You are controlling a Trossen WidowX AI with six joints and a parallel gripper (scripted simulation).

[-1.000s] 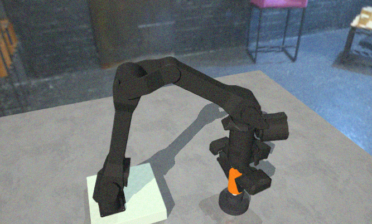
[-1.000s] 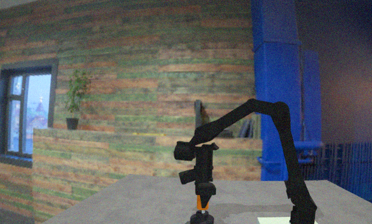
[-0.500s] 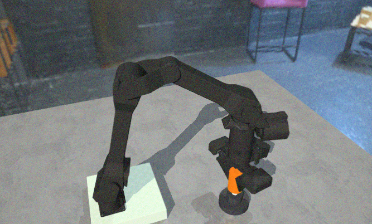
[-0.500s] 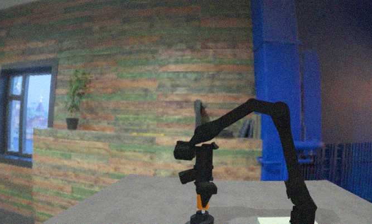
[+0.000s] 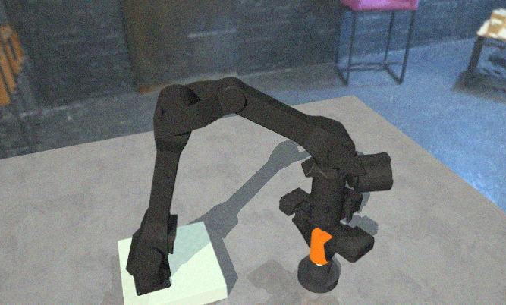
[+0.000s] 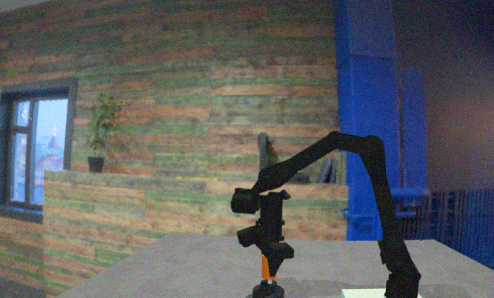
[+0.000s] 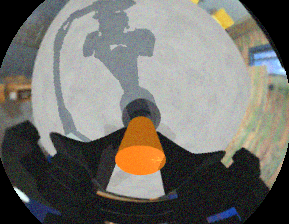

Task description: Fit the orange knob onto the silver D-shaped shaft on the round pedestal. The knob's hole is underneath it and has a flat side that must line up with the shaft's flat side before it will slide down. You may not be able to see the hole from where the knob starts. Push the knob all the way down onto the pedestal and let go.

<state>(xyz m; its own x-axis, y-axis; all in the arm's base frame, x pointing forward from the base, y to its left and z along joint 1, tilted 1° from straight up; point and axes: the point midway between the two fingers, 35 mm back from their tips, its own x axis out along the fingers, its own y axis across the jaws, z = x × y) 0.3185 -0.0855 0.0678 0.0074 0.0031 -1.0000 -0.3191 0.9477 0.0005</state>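
My gripper tip is now 30 mm below the orange knob. From my gripper tip the other things lie so: round black pedestal 40 mm below.
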